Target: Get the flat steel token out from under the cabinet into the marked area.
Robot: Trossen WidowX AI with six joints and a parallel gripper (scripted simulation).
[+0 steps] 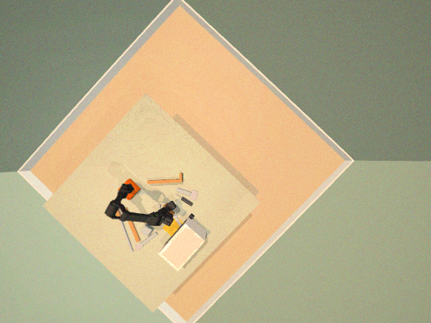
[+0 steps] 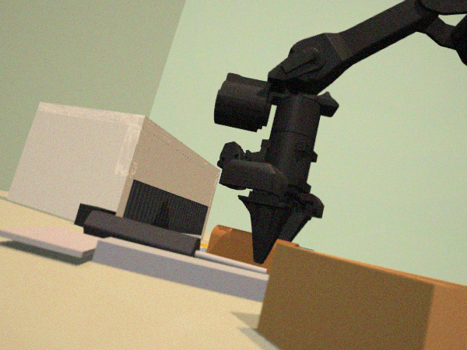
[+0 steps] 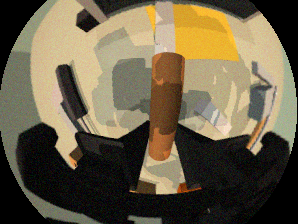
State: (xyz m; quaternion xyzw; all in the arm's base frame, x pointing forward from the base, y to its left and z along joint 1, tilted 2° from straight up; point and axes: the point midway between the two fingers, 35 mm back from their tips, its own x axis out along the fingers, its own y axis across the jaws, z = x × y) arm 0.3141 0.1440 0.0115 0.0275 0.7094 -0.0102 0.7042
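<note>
The dark screwdriver lies 140 mm to the left of my gripper tip and 20 mm ahead of it. From my gripper tip the other things lie so: token 310 mm ahead, 60 mm to the right; orange stick 330 mm to the right, 70 mm behind.
</note>
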